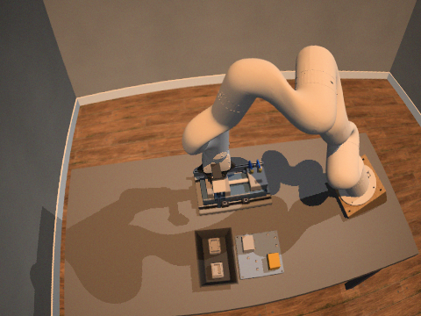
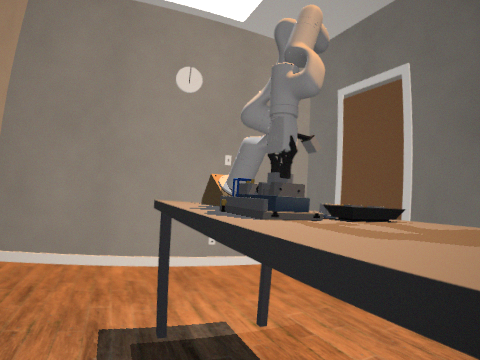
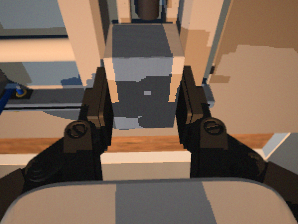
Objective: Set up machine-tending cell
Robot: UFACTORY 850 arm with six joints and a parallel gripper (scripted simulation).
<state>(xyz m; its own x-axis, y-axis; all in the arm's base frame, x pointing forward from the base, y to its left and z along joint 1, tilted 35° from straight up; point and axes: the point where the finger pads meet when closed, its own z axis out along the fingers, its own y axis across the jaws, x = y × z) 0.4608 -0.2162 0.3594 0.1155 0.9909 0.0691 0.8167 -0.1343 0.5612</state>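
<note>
Right now my hand is 9 cm above the vise, 7 cm past it and 2 cm to the right of it. Round my hand: brass blank 38 cm to the left, 11 cm behind, 10 cm below.
</note>
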